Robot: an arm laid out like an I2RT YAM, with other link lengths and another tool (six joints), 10 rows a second.
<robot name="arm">
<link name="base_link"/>
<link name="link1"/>
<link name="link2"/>
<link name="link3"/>
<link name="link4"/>
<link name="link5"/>
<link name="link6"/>
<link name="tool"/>
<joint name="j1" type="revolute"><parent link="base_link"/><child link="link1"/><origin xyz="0.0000 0.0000 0.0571" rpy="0.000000 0.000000 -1.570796"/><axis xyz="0 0 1"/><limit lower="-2.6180" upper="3.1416"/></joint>
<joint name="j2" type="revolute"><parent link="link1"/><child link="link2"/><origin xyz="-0.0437 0.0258 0.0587" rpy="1.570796 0.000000 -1.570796"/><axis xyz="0 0 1"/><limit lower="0.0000" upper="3.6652"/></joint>
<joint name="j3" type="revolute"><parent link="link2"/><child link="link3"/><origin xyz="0.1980 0.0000 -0.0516" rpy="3.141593 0.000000 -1.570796"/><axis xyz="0 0 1"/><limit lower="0.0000" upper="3.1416"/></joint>
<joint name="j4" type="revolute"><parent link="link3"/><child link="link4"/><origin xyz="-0.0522 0.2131 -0.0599" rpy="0.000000 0.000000 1.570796"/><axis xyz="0 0 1"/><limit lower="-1.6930" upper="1.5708"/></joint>
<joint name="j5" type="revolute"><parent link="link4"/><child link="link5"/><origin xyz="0.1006 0.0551 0.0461" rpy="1.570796 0.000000 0.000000"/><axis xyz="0 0 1"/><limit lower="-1.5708" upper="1.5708"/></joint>
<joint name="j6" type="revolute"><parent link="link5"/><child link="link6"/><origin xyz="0.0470 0.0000 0.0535" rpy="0.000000 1.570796 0.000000"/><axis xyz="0 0 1"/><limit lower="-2.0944" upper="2.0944"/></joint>
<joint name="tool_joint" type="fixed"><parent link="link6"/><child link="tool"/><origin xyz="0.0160 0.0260 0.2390" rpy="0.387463 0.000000 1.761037"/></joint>
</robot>
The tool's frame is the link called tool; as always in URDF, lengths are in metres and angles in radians.
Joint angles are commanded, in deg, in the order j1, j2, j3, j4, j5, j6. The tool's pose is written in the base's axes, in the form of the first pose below.
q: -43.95 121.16 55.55 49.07 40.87 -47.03
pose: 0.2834, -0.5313, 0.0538, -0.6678, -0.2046, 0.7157, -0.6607, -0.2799, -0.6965
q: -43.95 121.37 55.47 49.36 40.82 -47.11
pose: 0.2835, -0.5311, 0.0527, -0.6667, -0.2054, 0.7165, -0.6612, -0.2806, -0.6958
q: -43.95 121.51 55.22 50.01 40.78 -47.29
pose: 0.2834, -0.5307, 0.0529, -0.6667, -0.2040, 0.7169, -0.6606, -0.2837, -0.6951
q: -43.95 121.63 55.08 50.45 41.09 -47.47
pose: 0.2818, -0.5306, 0.0534, -0.6663, -0.1985, 0.7188, -0.6632, -0.2831, -0.6929
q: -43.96 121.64 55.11 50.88 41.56 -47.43
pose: 0.2798, -0.5312, 0.0563, -0.6713, -0.1879, 0.7170, -0.6622, -0.2826, -0.6940
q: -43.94 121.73 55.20 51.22 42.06 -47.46
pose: 0.2780, -0.5317, 0.0584, -0.6743, -0.1784, 0.7166, -0.6629, -0.2813, -0.6938
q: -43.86 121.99 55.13 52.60 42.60 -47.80
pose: 0.2767, -0.5319, 0.0632, -0.6795, -0.1634, 0.7153, -0.6608, -0.2872, -0.6934
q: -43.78 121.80 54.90 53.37 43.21 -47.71
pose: 0.2743, -0.5316, 0.0679, -0.6873, -0.1496, 0.7108, -0.6573, -0.2885, -0.6963
